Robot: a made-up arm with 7 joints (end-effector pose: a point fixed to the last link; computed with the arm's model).
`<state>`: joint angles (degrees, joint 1 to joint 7).
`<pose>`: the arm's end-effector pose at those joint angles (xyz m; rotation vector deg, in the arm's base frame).
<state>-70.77 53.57 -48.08 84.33 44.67 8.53 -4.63</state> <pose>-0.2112 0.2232 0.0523 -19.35 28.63 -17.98</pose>
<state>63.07 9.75 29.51 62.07 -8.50 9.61 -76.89</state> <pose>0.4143 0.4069 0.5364 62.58 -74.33 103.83</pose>
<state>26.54 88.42 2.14 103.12 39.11 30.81 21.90</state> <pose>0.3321 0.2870 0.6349 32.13 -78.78 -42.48</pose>
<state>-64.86 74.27 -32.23 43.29 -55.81 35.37 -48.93</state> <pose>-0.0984 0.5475 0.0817 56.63 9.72 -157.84</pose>
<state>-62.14 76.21 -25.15 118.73 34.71 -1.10 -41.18</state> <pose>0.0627 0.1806 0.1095 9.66 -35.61 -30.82</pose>
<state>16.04 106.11 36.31 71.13 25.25 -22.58 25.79</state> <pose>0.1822 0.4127 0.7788 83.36 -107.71 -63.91</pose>
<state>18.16 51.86 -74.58 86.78 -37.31 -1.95 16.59</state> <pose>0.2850 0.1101 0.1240 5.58 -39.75 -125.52</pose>
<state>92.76 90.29 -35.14 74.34 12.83 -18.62 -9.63</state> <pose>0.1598 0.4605 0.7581 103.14 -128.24 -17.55</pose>
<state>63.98 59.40 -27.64 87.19 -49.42 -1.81 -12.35</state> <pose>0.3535 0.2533 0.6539 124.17 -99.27 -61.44</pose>
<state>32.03 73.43 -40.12 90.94 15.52 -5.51 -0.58</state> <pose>0.4120 0.2954 0.3960 34.38 -85.55 -60.09</pose>
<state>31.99 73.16 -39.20 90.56 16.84 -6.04 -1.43</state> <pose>0.4126 0.2987 0.3995 34.32 -87.39 -57.90</pose>
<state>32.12 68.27 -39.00 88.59 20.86 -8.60 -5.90</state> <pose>0.4191 0.2930 0.3872 30.11 -94.41 -49.28</pose>
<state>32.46 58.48 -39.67 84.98 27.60 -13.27 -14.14</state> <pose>0.4309 0.2707 0.3570 21.46 -103.99 -32.19</pose>
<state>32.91 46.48 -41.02 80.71 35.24 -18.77 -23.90</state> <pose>0.4417 0.2285 0.3199 11.06 -109.57 -10.19</pose>
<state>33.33 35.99 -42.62 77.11 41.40 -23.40 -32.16</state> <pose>0.4458 0.1787 0.2915 2.56 -109.14 8.60</pose>
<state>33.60 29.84 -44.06 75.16 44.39 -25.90 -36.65</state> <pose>0.4446 0.1430 0.2776 -2.15 -106.90 17.95</pose>
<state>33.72 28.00 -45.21 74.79 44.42 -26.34 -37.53</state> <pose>0.4425 0.1285 0.2734 -3.70 -106.18 18.65</pose>
